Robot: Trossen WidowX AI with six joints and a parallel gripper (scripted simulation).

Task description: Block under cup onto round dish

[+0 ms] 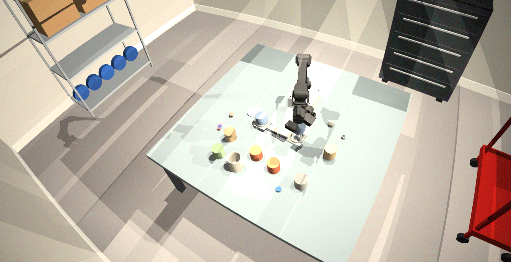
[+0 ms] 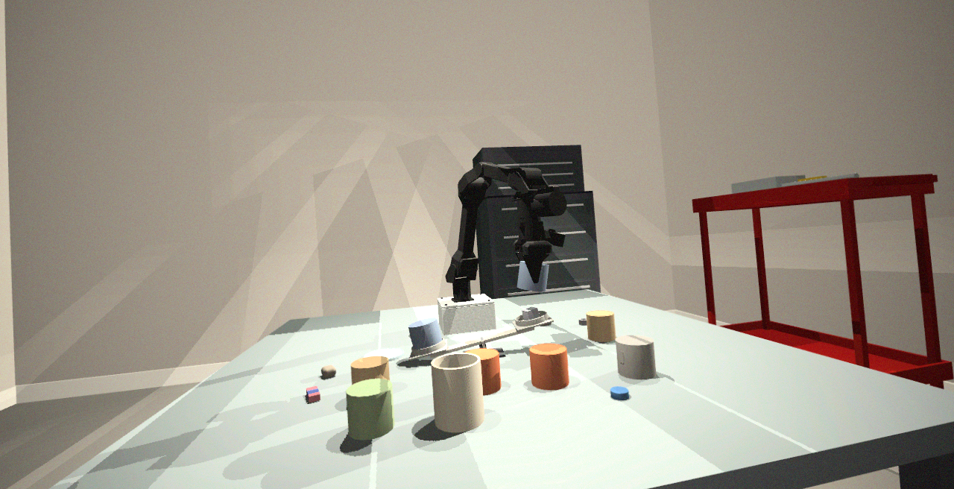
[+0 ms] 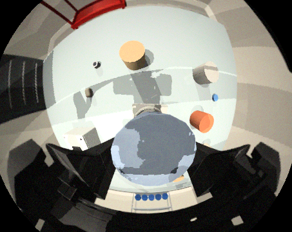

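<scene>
My gripper tip is now 2 cm to the right of the blue cup and 1 cm below it. Round my gripper tip: grey block: 1 cm to the right, 8 cm below; pale round dish: 13 cm behind, 37 cm to the right, 17 cm below; blue disc: 31 cm ahead, 2 cm to the left, 16 cm below.
</scene>
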